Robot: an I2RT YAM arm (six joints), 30 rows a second.
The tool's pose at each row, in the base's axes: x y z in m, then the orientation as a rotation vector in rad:
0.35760, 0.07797, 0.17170, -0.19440, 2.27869, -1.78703
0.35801, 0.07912, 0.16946, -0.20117, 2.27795, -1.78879
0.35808, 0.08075, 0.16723, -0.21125, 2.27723, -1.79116
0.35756, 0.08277, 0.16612, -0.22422, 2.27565, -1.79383
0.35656, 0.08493, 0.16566, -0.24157, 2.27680, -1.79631
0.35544, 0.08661, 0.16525, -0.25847, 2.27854, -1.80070
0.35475, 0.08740, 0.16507, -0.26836, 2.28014, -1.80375
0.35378, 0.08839, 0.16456, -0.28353, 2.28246, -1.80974
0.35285, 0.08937, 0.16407, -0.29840, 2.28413, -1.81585
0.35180, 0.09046, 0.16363, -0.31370, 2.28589, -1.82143
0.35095, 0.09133, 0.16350, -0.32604, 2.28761, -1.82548
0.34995, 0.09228, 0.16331, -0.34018, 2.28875, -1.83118
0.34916, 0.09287, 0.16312, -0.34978, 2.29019, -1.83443
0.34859, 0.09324, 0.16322, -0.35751, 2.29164, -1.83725
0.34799, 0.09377, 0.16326, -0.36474, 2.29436, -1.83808
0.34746, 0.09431, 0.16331, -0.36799, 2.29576, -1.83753
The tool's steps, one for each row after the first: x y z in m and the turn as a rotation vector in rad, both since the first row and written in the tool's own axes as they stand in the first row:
-0.00045, 0.00247, -0.00047, 0.00064, -0.00212, -0.00433
-0.00069, 0.00503, -0.00148, 0.00128, -0.00512, -0.01084
-0.00058, 0.00657, -0.00326, 0.00222, -0.00954, -0.01882
-0.00010, 0.00750, -0.00545, 0.00141, -0.01381, -0.03034
0.00060, 0.00826, -0.00723, 0.00130, -0.01650, -0.04268
0.00108, 0.00860, -0.00811, 0.00119, -0.01741, -0.05035
0.00182, 0.00930, -0.00919, 0.00174, -0.01818, -0.06262
0.00253, 0.00997, -0.01024, 0.00267, -0.01913, -0.07453
0.00331, 0.01062, -0.01145, 0.00324, -0.02036, -0.08651
0.00393, 0.01092, -0.01246, 0.00334, -0.02132, -0.09611
0.00467, 0.01129, -0.01358, 0.00435, -0.02237, -0.10726
0.00530, 0.01159, -0.01430, 0.00442, -0.02292, -0.11482
0.00575, 0.01156, -0.01482, 0.00444, -0.02305, -0.12111
0.00619, 0.01162, -0.01549, 0.00295, -0.02317, -0.12675
0.00656, 0.01168, -0.01614, 0.00176, -0.02357, -0.12897

